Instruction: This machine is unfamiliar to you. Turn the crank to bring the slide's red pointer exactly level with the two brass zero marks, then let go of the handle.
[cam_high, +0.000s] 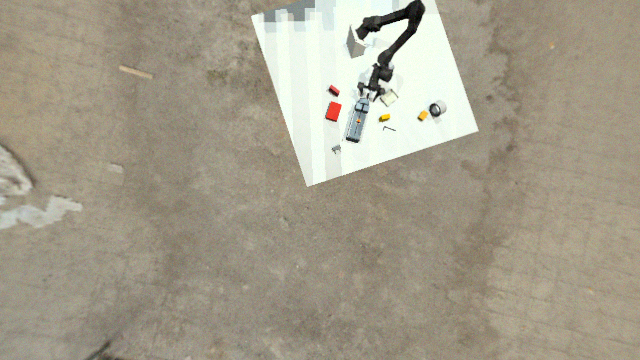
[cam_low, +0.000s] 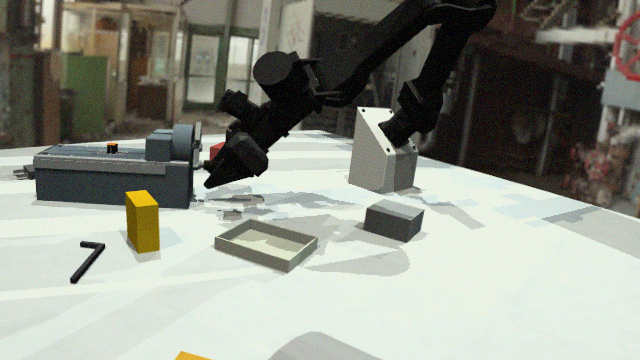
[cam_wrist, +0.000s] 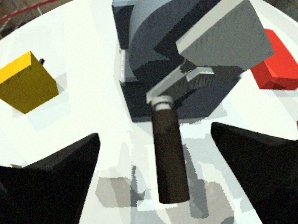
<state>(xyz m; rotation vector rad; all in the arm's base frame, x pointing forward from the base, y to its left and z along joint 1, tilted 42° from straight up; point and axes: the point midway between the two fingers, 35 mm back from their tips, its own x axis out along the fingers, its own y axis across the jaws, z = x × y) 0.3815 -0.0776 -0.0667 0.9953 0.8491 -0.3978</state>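
Now: gripper tip 20 mm below the dark crank handle, 20 mm past it and 10 mm to the right of it. Round my gripper tip: red pointer (130 mm to the right, 110 mm ahead, 40 mm above); shallow grey tray (170 mm to the left, 40 mm below, 40 mm ahead); yellow block (160 mm ahead, 70 mm to the left, 10 mm below).
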